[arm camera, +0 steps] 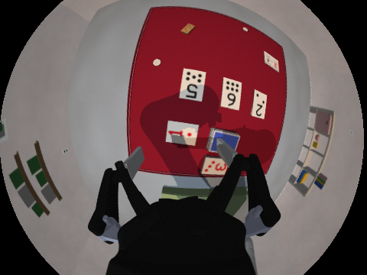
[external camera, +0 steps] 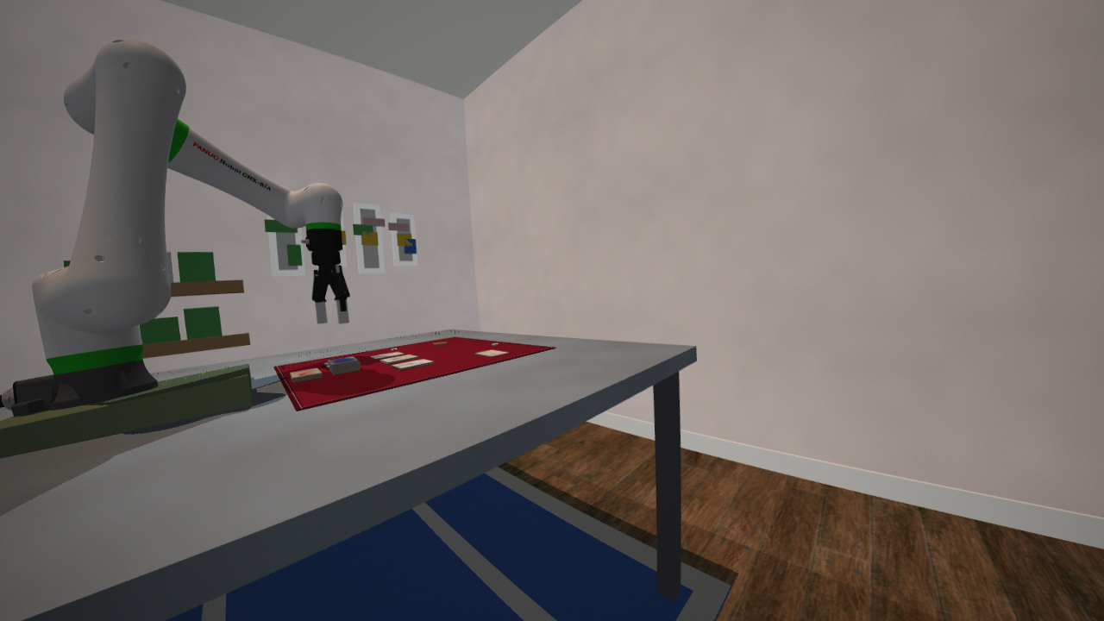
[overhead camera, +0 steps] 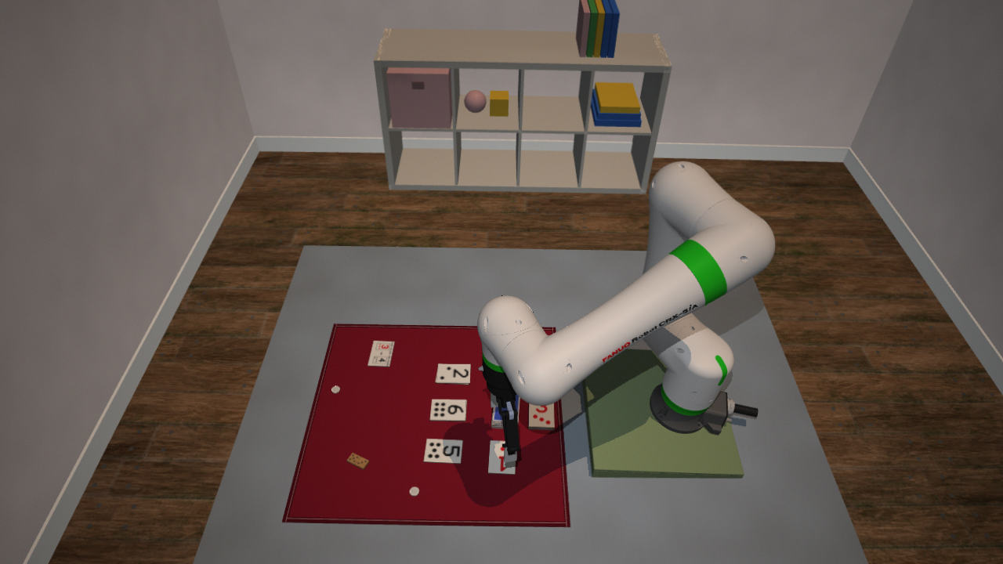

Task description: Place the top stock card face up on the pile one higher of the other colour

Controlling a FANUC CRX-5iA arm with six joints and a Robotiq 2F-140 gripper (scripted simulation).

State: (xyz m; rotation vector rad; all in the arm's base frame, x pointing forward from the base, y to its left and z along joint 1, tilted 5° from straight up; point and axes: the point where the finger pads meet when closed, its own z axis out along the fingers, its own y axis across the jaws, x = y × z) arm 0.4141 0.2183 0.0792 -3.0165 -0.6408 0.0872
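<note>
The black 6 card is 160 mm ahead of my hand, 130 mm below it and 110 mm to the right of it. The rest, counted from my hand: red 3 card: 150 mm to the right, 120 mm below, 70 mm behind; then red card cloth: 190 mm ahead, 140 mm below, 100 mm to the right; then black 5 card: 140 mm ahead, 130 mm below, 10 mm to the left.
</note>
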